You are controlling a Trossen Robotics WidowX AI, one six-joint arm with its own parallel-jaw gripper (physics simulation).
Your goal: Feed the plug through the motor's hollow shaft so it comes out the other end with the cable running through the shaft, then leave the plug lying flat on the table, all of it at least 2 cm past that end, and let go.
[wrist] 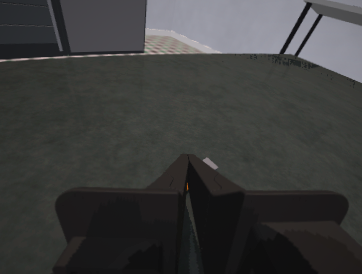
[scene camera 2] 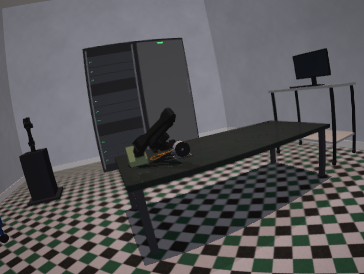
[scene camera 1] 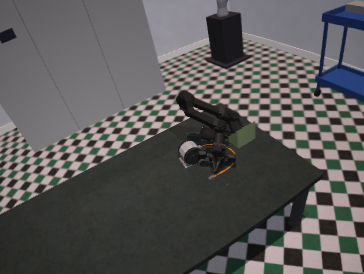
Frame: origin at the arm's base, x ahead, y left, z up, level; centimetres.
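Seen in the pictures: gripper, fingertip midpoint: (wrist: 186,159) (scene camera 2: 169,147) (scene camera 1: 214,172); arm's base, origin of the base link: (scene camera 2: 138,153) (scene camera 1: 238,130).
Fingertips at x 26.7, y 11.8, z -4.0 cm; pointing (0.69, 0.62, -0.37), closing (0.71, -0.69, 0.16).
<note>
Offsets run from my fingertips to a thing's top centre. Level surfaces: height alone.
The motor @[dx +1.1, dy -19.4, dz +6.5 cm] (scene camera 1: 190,152) (scene camera 2: 182,149), a light cylinder with a black end face, lies on its side on a pale base. The orange cable (scene camera 1: 227,170) (scene camera 2: 159,156) curves over the table beside it, around the gripper. The grey plug @[dx +2.2, dy -0.6, dz -2.3 cm] (scene camera 1: 211,177) (wrist: 210,163) is on the cable's end, low by the table, outside the motor and just past the fingertips. My gripper (scene camera 1: 216,171) (wrist: 186,159) is shut, low over the table beside the motor. A sliver of orange shows in the slit between the fingers in the wrist view. The motor's bore is too small to make out.
A green panel (scene camera 1: 243,136) (scene camera 2: 134,156) stands by the arm's base, near one end of the dark table @[dz -3.7 cm] (scene camera 1: 125,215) (scene camera 2: 260,134). The folded arm (scene camera 1: 202,109) (scene camera 2: 159,131) rises behind the motor. A table edge shows at the far side in the wrist view.
</note>
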